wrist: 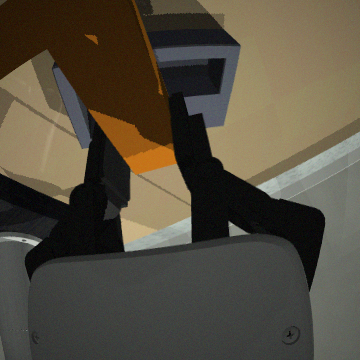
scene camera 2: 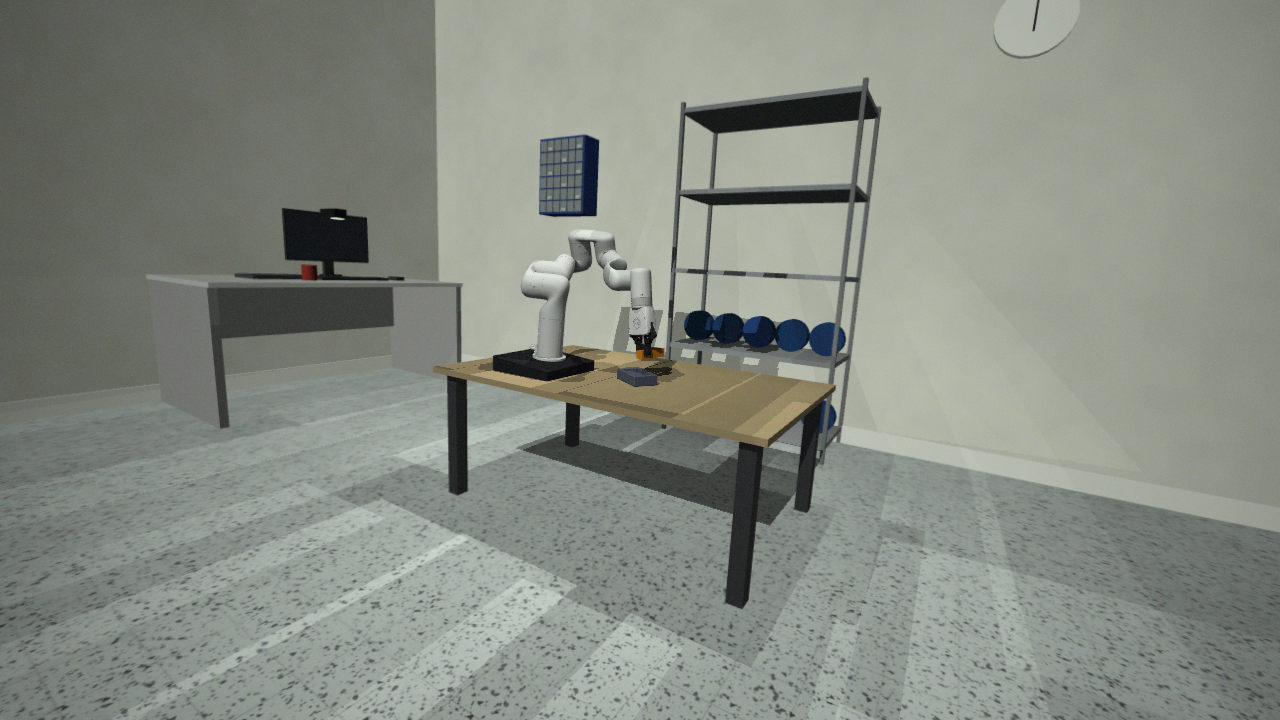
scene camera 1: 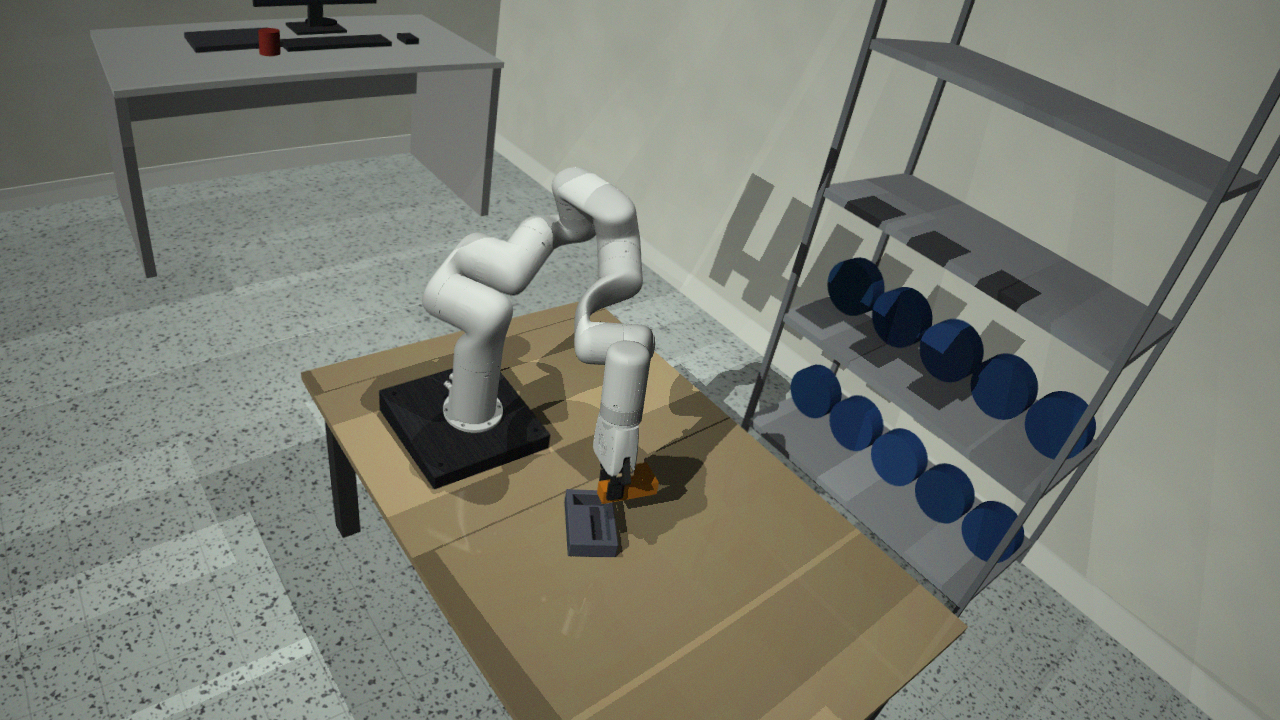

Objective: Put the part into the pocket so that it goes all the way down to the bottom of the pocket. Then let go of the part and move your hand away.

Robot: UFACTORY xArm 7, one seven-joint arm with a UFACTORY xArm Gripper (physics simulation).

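Seen in the pictures: gripper, between the fingertips: (wrist: pixel 146 120) (scene camera 2: pixel 643 355) (scene camera 1: pixel 610 492); arm's base, origin of its link: (wrist: pixel 16 245) (scene camera 2: pixel 549 357) (scene camera 1: pixel 472 411).
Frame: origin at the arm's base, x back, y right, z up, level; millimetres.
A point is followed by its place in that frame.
The orange part (scene camera 1: pixel 641 484) @(x -406, y -71, z 67 mm) (scene camera 2: pixel 656 353) @(x -407, y -64, z 51 mm) (wrist: pixel 115 75) @(x -392, y -66, z 66 mm) is an angled block, held above the table. My gripper (scene camera 1: pixel 617 488) @(x -372, y -27, z 46 mm) (scene camera 2: pixel 644 351) @(x -372, y -27, z 46 mm) (wrist: pixel 146 120) @(x -372, y -27, z 46 mm) is shut on one arm of it, near that arm's end. The dark grey block with the pocket (scene camera 1: pixel 580 542) @(x -394, y 64, z -11 mm) (scene camera 2: pixel 636 377) @(x -389, y 74, z -15 mm) (wrist: pixel 231 75) @(x -421, y 33, z -11 mm) lies on the table, below and beside the part. In the wrist view the part covers the middle of the block, and part of the pocket shows to the right of it. In scene camera 2 the part is apart from the block, above it; the pocket's inside is hidden there.
The wooden table (scene camera 1: pixel 716 608) @(x -644, y -44, z -47 mm) (scene camera 2: pixel 707 398) @(x -645, y 98, z -47 mm) carries the arm's black base plate (scene camera 1: pixel 438 465) @(x -81, y 149, z -9 mm) (scene camera 2: pixel 510 365) @(x 74, y 142, z -17 mm) behind the block. A metal shelf rack (scene camera 1: pixel 1066 347) (scene camera 2: pixel 677 179) with blue discs stands beyond the table. A grey desk (scene camera 1: pixel 313 76) (scene camera 2: pixel 187 282) stands farther back at the left.
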